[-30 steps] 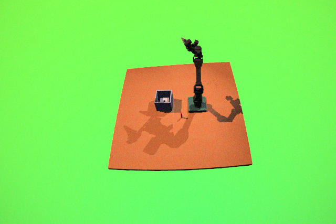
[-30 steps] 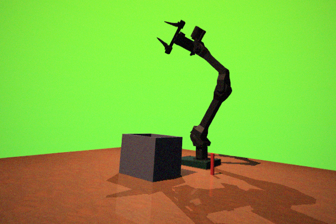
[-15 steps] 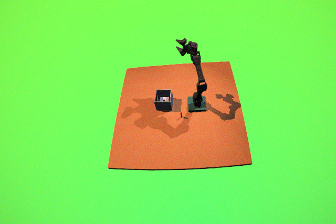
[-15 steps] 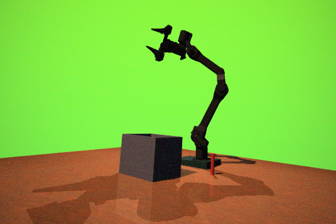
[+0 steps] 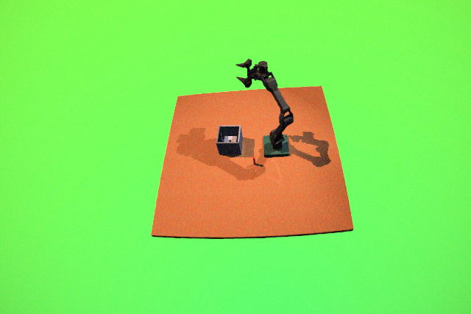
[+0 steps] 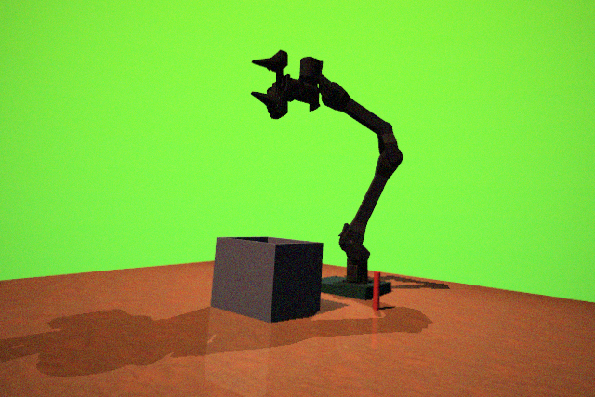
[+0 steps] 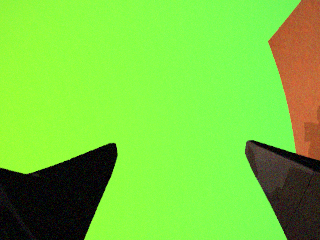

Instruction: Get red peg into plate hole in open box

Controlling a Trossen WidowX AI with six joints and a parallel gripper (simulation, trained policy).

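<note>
The red peg lies 510 mm below my gripper tip, 350 mm to the left of it and 40 mm behind it. Round my gripper tip: pale plate (510 mm below, 160 mm to the left, 120 mm ahead).
</note>
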